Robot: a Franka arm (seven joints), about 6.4 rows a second.
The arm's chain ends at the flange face. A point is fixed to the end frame.
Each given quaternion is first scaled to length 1.
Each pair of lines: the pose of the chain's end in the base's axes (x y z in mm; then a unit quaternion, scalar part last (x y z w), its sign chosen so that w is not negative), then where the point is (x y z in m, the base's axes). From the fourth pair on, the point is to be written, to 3 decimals.
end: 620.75 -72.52 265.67 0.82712 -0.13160 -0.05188 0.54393
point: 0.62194 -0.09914 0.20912
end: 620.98 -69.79 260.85 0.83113 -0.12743 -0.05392 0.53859
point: 0.62196 -0.09560 0.20392
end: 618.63 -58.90 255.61 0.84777 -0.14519 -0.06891 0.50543
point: 0.61881 -0.08040 0.19691
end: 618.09 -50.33 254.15 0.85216 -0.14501 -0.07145 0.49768
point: 0.618 -0.071 0.195
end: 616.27 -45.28 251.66 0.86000 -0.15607 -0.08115 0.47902
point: 0.616 -0.063 0.192
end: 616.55 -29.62 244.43 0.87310 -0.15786 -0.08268 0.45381
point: 0.617 -0.044 0.184
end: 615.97 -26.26 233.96 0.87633 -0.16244 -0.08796 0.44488
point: 0.616 -0.040 0.173
